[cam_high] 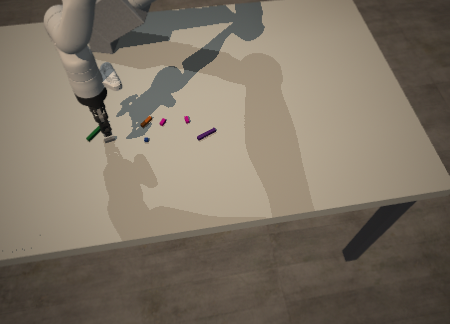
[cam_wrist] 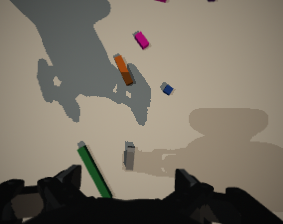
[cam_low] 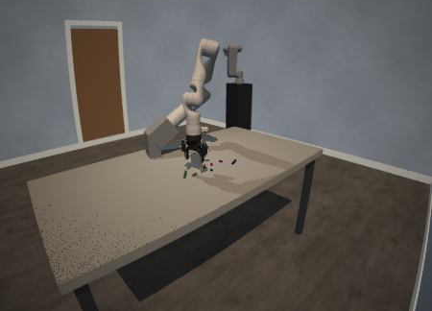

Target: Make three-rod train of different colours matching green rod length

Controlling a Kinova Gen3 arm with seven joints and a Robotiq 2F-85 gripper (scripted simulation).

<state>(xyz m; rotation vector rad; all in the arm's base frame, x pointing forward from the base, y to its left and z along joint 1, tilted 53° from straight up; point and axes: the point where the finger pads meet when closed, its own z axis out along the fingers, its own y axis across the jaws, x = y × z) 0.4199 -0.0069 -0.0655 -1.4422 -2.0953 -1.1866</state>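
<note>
The grey rod lies 80 mm below my hand. The rest, counted from my hand: orange rod 60 mm behind, 100 mm to the left, 80 mm below; green rod 30 mm behind, 40 mm to the right, 80 mm below; blue rod 110 mm to the left, 80 mm below.
</note>
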